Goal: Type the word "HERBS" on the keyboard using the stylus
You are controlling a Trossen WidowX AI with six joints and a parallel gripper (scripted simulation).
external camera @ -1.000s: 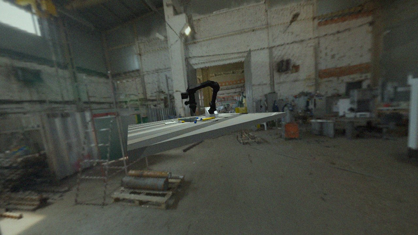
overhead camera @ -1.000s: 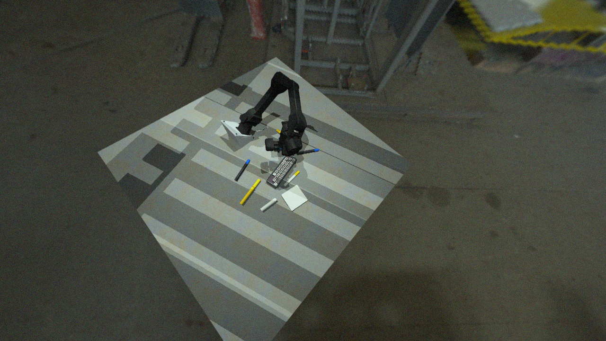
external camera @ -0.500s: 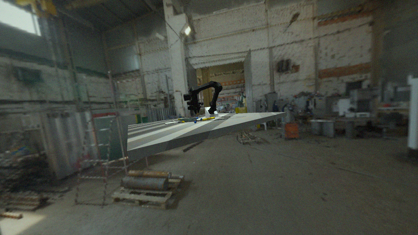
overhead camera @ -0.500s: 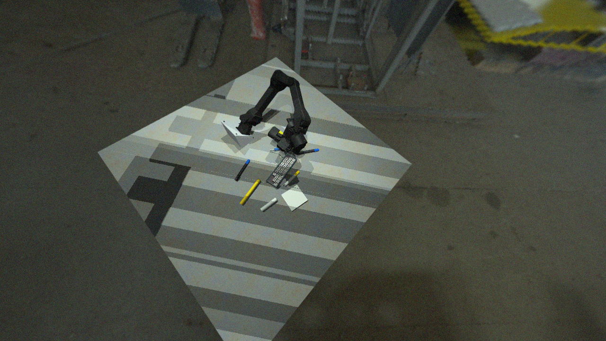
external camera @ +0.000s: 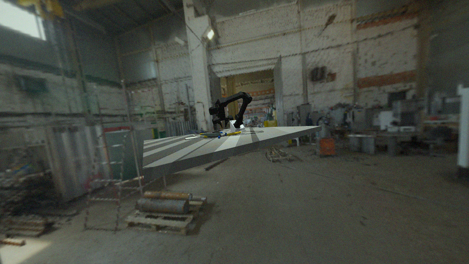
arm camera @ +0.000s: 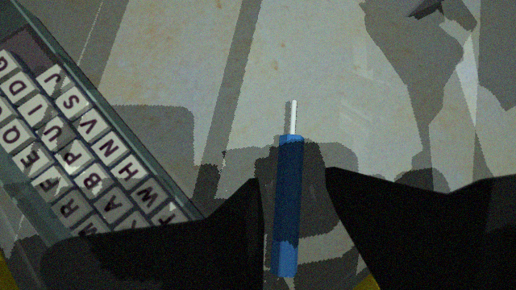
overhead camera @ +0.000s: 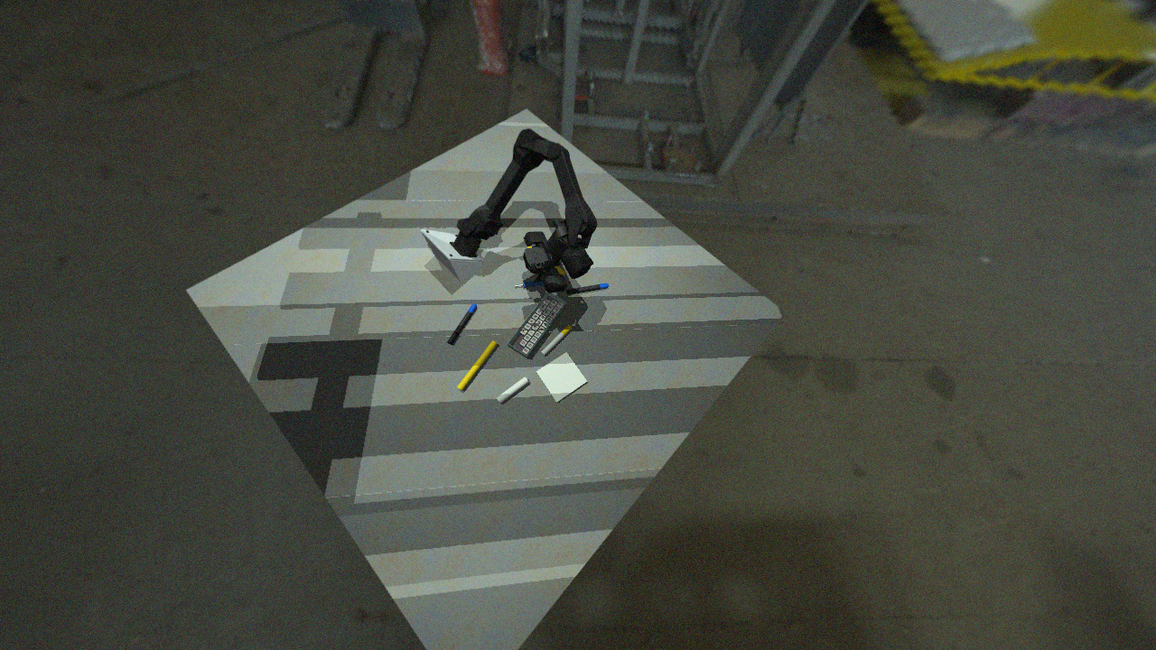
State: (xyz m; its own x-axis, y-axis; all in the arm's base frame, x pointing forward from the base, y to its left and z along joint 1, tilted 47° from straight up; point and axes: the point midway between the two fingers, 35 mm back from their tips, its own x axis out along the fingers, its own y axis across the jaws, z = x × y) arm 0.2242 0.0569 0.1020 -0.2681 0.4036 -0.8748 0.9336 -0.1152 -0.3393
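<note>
Now: the blue stylus 2 cm behind my gripper tip, 1 cm to the right of it and 6 cm below it. Round my gripper tip: yellow stick: 9 cm ahead, 29 cm to the right, 6 cm below; then thin grey tip: 4 cm behind, 4 cm to the right, 6 cm below; then white-and-yellow pen: 18 cm ahead, 6 cm to the right, 6 cm below.
</note>
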